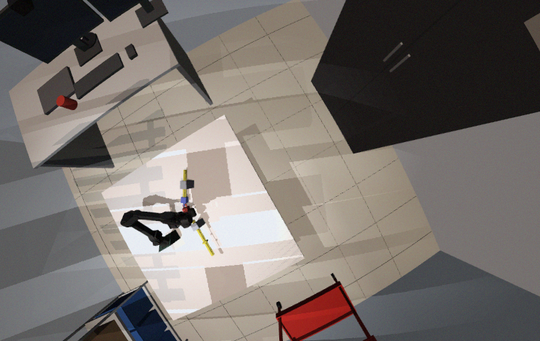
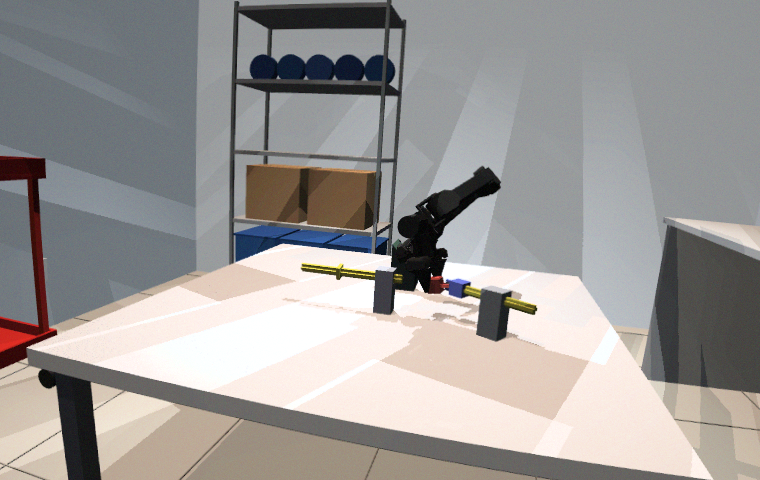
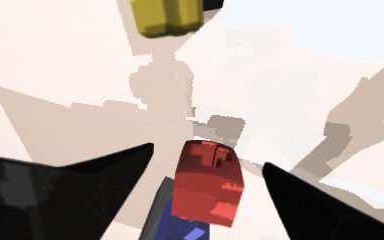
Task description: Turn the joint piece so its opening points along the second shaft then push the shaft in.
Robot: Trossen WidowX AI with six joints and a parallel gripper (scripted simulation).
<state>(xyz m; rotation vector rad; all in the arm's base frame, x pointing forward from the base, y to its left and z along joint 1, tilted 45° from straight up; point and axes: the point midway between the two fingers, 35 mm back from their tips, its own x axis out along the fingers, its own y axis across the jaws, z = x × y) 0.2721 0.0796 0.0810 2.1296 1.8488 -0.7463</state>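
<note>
Now: gripper tip 1 cm to the right of the red joint piece and 1 cm below it.
</note>
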